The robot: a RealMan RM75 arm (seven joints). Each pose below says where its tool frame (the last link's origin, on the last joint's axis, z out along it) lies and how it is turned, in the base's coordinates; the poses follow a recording.
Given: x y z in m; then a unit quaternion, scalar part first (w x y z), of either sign.
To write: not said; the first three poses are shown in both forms.
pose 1, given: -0.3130 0.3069 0.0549 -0.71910 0.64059 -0.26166 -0.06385
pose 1, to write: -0.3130 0.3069 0.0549 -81.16 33.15 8.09
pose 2, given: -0.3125 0.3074 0.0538 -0.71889 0.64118 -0.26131 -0.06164
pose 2, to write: -0.3125 0.3074 0.0538 -81.24 33.11 7.81
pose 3, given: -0.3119 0.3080 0.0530 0.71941 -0.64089 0.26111 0.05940
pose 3, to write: -0.3119 0.3080 0.0530 -81.19 33.08 7.52
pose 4, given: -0.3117 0.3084 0.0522 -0.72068 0.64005 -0.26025 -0.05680
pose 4, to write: -0.3117 0.3084 0.0522 -81.04 32.95 7.19
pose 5, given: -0.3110 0.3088 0.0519 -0.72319 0.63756 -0.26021 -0.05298
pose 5, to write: -0.3110 0.3088 0.0519 -80.65 32.91 6.70
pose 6, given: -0.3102 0.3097 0.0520 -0.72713 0.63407 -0.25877 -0.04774
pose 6, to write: -0.3102 0.3097 0.0520 -80.09 32.68 6.03
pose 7, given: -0.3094 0.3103 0.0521 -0.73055 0.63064 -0.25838 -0.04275
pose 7, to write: -0.3094 0.3103 0.0521 -79.55 32.59 5.39
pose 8, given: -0.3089 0.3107 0.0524 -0.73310 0.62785 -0.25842 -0.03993
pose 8, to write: -0.3089 0.3107 0.0524 -79.12 32.57 5.03
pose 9, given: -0.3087 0.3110 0.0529 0.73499 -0.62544 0.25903 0.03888
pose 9, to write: -0.3087 0.3110 0.0529 -78.76 32.62 4.90
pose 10, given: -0.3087 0.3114 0.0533 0.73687 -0.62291 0.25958 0.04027
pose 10, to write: -0.3087 0.3114 0.0533 -78.38 32.66 5.07
